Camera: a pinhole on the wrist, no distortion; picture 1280 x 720 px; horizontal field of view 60.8 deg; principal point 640.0 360.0 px. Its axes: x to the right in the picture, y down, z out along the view. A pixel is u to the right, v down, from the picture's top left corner.
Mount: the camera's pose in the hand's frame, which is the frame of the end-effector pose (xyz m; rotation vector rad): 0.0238 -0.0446 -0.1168 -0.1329 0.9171 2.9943
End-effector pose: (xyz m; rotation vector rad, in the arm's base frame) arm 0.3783 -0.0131 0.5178 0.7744 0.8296 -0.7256
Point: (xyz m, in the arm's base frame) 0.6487 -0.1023 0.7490
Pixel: 704 325
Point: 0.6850 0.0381 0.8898
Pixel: 970 55
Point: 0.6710 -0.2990 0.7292
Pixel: 525 642
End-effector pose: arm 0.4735 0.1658 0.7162 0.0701 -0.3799 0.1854
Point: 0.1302 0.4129 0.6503
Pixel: outside the picture
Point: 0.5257 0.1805 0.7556
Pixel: 212 614
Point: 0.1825 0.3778 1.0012
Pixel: 835 361
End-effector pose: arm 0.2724 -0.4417 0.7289 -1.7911 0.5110 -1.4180
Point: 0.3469 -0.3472 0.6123
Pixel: 1178 616
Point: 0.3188 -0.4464 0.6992
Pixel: 704 523
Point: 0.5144 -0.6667 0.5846
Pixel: 246 39
